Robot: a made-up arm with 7 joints.
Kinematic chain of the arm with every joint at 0, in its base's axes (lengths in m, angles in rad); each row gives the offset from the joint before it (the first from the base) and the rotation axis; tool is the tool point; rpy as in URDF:
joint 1: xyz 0 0 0 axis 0.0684 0.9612 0.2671
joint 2: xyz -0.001 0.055 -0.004 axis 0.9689 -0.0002 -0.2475
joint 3: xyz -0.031 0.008 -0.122 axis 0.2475 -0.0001 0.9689
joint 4: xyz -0.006 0 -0.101 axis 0.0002 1 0
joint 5: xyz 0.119 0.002 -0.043 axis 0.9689 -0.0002 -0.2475
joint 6: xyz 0.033 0 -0.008 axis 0.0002 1 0
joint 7: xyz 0.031 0 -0.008 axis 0.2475 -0.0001 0.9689
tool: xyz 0 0 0 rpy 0 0.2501 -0.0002
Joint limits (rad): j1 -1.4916..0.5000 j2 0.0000..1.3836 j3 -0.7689..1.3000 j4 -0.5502..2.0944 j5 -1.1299..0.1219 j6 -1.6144..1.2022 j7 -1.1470..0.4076
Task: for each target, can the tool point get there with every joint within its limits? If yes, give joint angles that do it. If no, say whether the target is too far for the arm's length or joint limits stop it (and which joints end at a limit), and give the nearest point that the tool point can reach.
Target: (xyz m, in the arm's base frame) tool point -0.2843 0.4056 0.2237
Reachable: no: too far | nearest point -0.1532 0.3973 0.0606 | short by 0.209 m
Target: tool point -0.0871 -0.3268 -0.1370
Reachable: no: joint limits stop it (at a limit: joint 1, joint 2, joint 3, joint 5, joint 6) | nearest point -0.0282 -0.0747 -0.2234 | short by 0.273 m
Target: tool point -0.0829 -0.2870 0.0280
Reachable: no: joint limits stop it (at a limit: joint 1, joint 2, joint 3, joint 4, joint 5) | nearest point 0.1468 -0.1437 0.0436 | short by 0.271 m
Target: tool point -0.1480 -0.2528 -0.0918
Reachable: no: joint limits stop it (at a limit: joint 1, joint 2, joint 3, joint 5, joint 6) | nearest point -0.0170 -0.0692 -0.2013 | short by 0.251 m
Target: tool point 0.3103 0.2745 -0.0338
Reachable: yes | joints -0.9440 0.6505 0.6117 0.4148 -0.2396 0.0534 -0.1381
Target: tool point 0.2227 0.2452 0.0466
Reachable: yes | joints -0.9992 0.6501 0.7466 -0.0337 -0.3227 -1.0839 -0.3942
